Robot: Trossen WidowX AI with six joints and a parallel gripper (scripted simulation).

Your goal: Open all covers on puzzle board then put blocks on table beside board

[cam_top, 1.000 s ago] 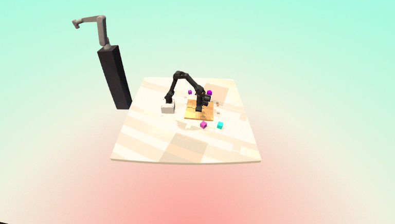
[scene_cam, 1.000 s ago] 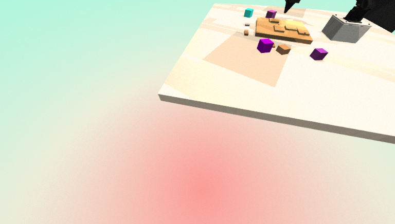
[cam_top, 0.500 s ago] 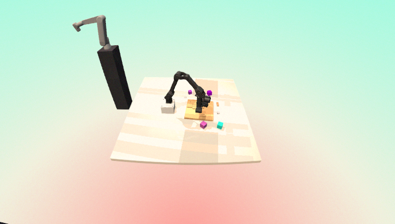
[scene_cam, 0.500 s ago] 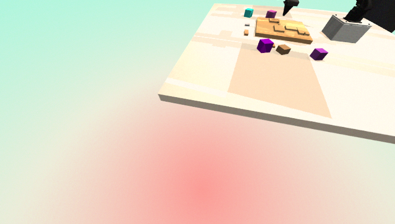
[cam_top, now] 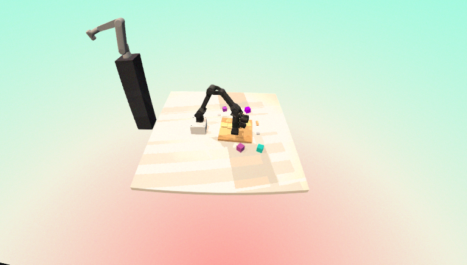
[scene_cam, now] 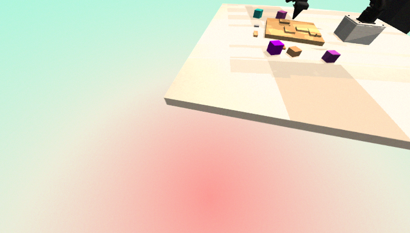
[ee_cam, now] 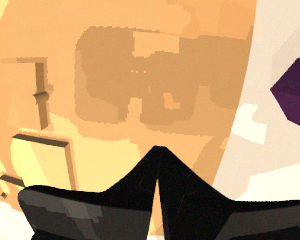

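My gripper tip is now 15 cm to the left of the magenta block, 4 cm short of it and 2 cm above it. The rest, counted from my gripper tip: small grey piece: 22 cm ahead, 4 cm to the left, 4 cm below; small orange piece: 23 cm ahead, 18 cm to the left, 4 cm below; cyan block: 20 cm ahead, 16 cm to the right, 2 cm below.
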